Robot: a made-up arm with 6 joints. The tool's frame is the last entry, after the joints. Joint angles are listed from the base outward. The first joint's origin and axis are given. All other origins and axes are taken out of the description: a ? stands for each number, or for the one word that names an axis. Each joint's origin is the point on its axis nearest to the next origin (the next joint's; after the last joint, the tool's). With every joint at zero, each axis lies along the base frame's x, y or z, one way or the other. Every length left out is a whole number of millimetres.
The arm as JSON. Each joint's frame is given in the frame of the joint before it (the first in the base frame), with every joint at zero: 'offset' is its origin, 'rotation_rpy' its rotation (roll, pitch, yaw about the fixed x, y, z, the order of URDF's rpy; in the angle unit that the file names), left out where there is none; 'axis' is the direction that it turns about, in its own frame. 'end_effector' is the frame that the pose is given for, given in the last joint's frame.
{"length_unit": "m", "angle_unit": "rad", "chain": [
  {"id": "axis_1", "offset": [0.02, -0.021, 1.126], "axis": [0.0, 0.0, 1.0]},
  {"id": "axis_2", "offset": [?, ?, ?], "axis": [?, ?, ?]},
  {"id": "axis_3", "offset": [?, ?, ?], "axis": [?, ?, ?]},
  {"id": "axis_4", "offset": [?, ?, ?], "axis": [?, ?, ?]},
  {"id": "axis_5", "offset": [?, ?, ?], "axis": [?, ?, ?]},
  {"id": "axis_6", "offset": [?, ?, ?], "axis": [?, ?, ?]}
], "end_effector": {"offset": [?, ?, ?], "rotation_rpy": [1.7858, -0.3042, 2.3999]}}
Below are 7 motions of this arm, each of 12 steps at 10 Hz.
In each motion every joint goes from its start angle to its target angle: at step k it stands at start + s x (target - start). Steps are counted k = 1, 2, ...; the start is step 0. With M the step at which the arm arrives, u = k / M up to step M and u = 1 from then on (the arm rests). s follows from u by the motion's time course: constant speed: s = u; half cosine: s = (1 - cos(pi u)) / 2; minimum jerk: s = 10 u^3 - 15 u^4 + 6 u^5.
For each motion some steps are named. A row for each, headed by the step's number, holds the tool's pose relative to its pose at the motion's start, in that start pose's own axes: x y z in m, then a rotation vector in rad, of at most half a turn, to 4 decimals.
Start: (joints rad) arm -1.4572 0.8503 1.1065 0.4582 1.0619 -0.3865
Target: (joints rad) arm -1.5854 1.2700 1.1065 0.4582 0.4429 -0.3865
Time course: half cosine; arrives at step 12
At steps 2, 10, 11, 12:
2: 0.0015 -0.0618 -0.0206 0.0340 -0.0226 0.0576
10: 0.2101 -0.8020 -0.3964 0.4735 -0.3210 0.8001
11: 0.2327 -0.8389 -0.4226 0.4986 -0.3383 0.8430
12: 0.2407 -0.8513 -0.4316 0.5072 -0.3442 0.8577

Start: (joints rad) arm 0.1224 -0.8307 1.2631 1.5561 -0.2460 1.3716
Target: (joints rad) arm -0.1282 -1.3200 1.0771 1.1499 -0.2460 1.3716
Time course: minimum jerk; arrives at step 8
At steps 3, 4, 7, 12:
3: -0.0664 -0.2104 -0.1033 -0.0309 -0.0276 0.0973
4: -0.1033 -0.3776 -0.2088 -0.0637 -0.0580 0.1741
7: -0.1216 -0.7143 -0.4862 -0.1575 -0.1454 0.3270
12: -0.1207 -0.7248 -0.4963 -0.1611 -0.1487 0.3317

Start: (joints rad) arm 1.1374 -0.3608 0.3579 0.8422 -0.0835 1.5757
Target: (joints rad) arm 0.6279 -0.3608 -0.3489 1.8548 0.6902 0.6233
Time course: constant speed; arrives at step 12
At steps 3, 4, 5, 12:
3: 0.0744 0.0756 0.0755 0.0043 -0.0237 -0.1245
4: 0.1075 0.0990 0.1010 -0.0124 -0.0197 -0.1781
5: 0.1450 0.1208 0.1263 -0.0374 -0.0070 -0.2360
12: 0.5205 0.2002 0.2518 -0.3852 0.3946 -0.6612

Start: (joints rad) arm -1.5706 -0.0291 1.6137 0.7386 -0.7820 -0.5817
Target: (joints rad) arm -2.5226 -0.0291 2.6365 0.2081 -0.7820 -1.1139
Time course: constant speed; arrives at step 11
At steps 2, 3, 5, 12:
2: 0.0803 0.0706 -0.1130 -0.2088 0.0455 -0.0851
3: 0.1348 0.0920 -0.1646 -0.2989 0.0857 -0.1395
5: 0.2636 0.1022 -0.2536 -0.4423 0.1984 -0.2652
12: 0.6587 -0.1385 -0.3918 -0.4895 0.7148 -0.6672

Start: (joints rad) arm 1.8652 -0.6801 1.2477 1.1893 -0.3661 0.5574
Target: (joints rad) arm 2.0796 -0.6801 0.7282 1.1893 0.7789 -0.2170
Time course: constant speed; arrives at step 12
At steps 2, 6, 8, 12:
2: 0.0246 0.0262 0.0559 -0.2080 0.0601 -0.0437
6: 0.1001 0.0707 0.1462 -0.6371 0.2495 -0.1186
8: 0.1478 0.0869 0.1789 -0.8543 0.3747 -0.1496
12: 0.2547 0.1021 0.2187 -1.2860 0.6749 -0.2024

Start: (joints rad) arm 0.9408 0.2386 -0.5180 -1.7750 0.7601 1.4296
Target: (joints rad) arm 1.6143 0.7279 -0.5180 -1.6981 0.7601 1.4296
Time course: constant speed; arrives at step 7
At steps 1, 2, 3, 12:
1: 0.0849 -0.0581 0.1067 0.1032 0.0064 -0.0712
2: 0.1701 -0.1340 0.2058 0.2038 0.0093 -0.1469
3: 0.2534 -0.2267 0.2959 0.3016 0.0089 -0.2270
12: 0.5197 -0.7371 0.5456 0.6574 -0.0269 -0.5872

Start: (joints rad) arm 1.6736 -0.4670 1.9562 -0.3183 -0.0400 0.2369
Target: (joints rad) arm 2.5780 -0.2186 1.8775 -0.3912 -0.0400 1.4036
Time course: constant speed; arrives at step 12
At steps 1, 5, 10, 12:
1: -0.0555 -0.0413 -0.0555 0.0264 -0.0658 0.0064
5: -0.2181 -0.2559 -0.2490 0.1599 -0.2862 0.0675
10: -0.2891 -0.5842 -0.3897 0.3656 -0.4441 0.1938
12: -0.2815 -0.7152 -0.4065 0.4508 -0.4677 0.2484

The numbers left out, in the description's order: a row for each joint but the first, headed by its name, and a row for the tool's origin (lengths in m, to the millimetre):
axis_2: xyz 0.258 -0.049 0.0, axis 0.0 1.0 0.0
axis_3: xyz 0.004 0.0 1.183, axis 0.0 -1.0 0.0
axis_4: xyz 0.639 0.0 0.147, axis -1.0 0.0 0.0
axis_5: xyz 0.0 0.001 0.019, axis 0.0 -1.0 0.0
axis_6: xyz 0.192 0.0 -0.005, axis -1.0 0.0 0.0
tool: xyz 0.0 0.0 -0.01

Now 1 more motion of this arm.
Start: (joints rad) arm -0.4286 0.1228 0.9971 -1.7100 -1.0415 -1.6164
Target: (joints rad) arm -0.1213 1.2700 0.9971 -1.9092 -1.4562 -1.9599
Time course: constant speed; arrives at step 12
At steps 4, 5, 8, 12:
4: 0.2044 0.6716 0.0401 -0.4567 0.0571 0.2946
5: 0.2341 0.8443 0.0097 -0.5694 0.0728 0.3685
8: 0.2736 1.3434 -0.1759 -0.9040 0.1260 0.5884
12: 0.2294 1.9002 -0.6219 -1.3404 0.2185 0.8706

